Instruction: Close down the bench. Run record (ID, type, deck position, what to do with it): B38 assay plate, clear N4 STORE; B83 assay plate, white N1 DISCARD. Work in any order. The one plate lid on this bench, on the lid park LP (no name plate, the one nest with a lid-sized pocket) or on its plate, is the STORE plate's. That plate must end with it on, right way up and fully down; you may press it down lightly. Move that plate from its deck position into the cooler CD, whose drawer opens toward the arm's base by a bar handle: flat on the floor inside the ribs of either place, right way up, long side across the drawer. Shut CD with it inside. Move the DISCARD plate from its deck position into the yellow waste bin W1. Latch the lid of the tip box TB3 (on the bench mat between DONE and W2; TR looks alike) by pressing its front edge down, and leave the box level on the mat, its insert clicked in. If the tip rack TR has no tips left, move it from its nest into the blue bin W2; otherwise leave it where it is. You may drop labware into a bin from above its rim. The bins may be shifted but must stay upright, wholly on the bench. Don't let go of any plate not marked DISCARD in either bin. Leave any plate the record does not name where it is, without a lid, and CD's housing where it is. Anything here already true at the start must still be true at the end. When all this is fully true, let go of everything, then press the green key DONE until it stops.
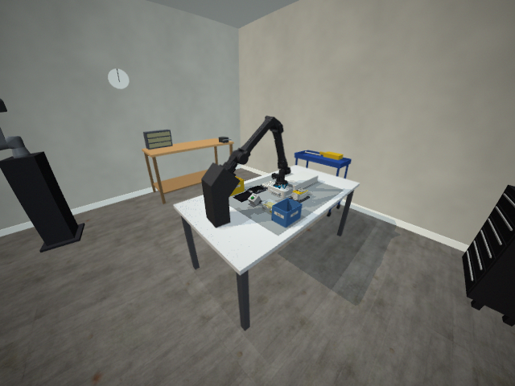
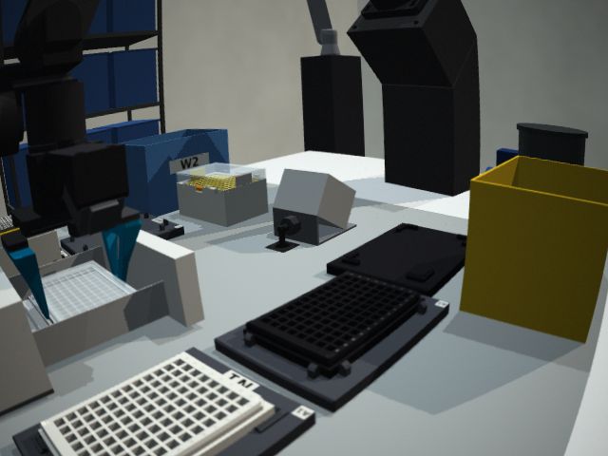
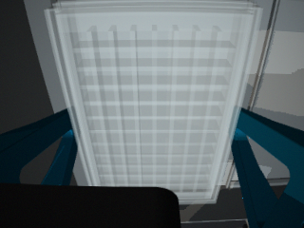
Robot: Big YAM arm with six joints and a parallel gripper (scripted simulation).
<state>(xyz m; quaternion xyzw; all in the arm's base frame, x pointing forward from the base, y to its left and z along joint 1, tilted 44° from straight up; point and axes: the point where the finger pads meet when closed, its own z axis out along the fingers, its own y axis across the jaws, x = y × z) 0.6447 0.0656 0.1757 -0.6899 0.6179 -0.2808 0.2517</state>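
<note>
Now: the clear plate lid right at my hand. Round my hand: white plate 2 cm ahead, 19 cm to the left, 1 cm below; cooler drawer 3 cm ahead; clear plate right at my hand.
</note>
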